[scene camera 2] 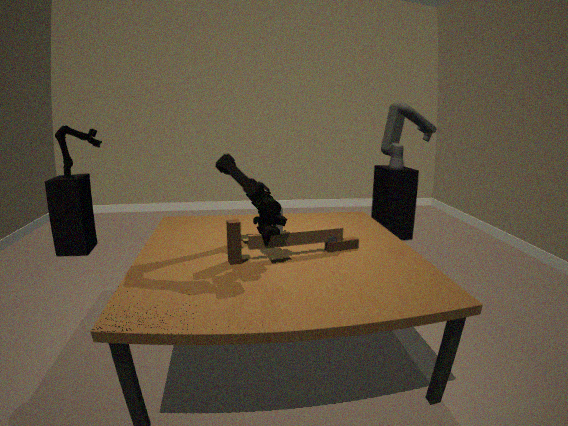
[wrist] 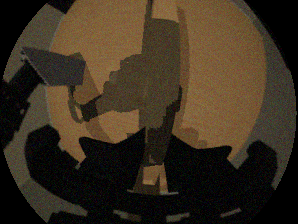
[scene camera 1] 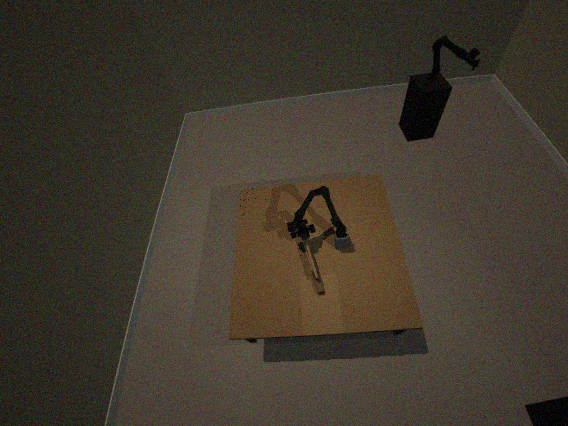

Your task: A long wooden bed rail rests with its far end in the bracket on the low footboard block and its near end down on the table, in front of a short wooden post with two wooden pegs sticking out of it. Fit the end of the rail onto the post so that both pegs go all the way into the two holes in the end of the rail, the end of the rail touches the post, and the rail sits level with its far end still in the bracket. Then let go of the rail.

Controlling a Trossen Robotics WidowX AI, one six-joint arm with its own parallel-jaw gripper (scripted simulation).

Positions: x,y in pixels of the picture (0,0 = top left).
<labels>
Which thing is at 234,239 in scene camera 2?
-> An upright post.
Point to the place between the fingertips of my gripper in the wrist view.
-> At 154,129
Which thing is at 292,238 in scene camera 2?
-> A wooden rail.
</labels>
